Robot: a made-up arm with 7 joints.
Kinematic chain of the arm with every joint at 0, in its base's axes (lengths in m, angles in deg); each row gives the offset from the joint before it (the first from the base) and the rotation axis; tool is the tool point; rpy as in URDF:
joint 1: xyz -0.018 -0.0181 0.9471 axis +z
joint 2: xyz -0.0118 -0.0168 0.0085 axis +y
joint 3: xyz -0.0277 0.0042 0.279 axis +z
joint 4: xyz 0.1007 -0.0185 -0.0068 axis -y
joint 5: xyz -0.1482 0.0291 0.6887 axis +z
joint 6: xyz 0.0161 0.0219 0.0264 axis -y
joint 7: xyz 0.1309 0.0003 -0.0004 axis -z
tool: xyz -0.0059 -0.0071 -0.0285 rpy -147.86 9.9 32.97
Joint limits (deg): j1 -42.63..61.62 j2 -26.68..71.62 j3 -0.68..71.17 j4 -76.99..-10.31 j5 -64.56..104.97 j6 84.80..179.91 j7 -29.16..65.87
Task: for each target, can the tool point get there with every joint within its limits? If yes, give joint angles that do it. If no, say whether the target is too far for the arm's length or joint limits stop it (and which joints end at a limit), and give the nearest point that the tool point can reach.
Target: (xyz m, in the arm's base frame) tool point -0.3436 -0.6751 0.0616
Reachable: no: joint limits stop it (at a limit: joint 1, joint 2, joint 3, joint 4, joint 5, joint 6, joint 7) | nearest point 0.4639 -0.6303 0.4067 | short by 0.879 m
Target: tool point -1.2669 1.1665 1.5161
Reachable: no: too far | nearest point -0.5856 0.7234 1.4357 | short by 0.817 m
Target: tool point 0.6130 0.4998 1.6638
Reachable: yes | joints -13.18 8.95 57.77 -66.28 46.63 128.84 42.70
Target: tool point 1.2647 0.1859 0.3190
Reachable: no: too far | nearest point 0.9685 0.1388 0.5093 | short by 0.355 m
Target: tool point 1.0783 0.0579 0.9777
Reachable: yes | joints -1.59 54.44 6.02 -50.32 47.82 93.08 9.81
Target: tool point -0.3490 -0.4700 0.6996
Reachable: no: joint limits stop it (at a limit: joint 1, joint 2, joint 3, joint 4, joint 5, joint 6, joint 7) | nearest point 0.4639 -0.6303 0.4067 | short by 0.879 m
